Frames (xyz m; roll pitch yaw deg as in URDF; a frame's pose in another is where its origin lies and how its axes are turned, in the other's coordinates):
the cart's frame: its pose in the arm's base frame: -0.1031 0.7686 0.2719 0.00 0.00 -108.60
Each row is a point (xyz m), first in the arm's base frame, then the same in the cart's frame.
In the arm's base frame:
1: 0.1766 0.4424 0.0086
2: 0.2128 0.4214 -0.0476
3: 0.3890 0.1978 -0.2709
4: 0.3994 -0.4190 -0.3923
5: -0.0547 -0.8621 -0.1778
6: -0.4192 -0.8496 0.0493
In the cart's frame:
1: 0.2199 0.3691 -0.2633
2: 0.2283 0.4101 -0.3195
3: 0.3840 0.6485 -0.5428
4: 0.9653 0.8550 -0.6642
5: 1.5301 0.5660 -0.4497
6: 1.6345 0.2166 -0.2226

